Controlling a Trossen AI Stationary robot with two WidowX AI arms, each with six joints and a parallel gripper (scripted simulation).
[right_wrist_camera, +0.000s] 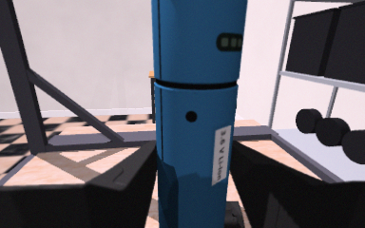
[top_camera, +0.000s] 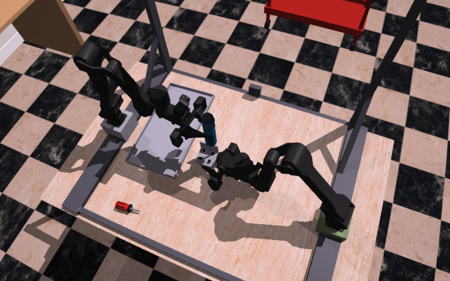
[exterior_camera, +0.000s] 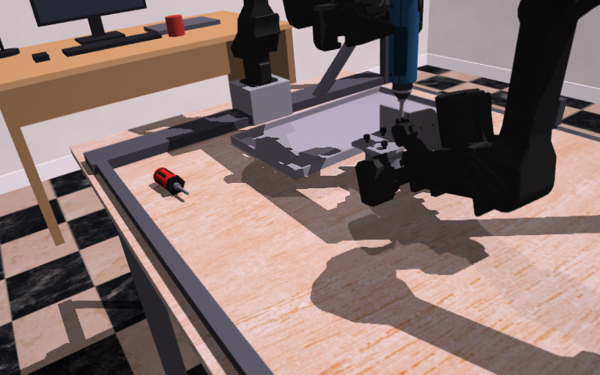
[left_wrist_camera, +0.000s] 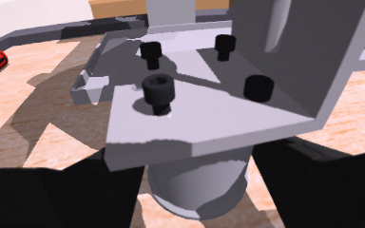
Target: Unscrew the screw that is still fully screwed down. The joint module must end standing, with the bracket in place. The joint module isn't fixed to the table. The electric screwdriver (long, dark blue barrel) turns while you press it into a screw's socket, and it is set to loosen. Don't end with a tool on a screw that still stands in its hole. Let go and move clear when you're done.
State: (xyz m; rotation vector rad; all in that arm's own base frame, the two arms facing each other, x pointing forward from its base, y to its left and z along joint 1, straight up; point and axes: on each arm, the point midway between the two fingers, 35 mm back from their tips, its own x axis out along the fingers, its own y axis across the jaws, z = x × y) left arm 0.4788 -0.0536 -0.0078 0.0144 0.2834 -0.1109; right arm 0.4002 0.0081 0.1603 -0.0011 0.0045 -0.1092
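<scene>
The joint module is 30 mm to the right of my left hand and 10 mm below it. The rest, counted from my left hand: screw (20 mm behind, 10 mm to the right, 30 mm above); grey bracket (30 mm to the right, 30 mm above); bit (20 mm behind, 10 mm to the right, 70 mm above).
</scene>
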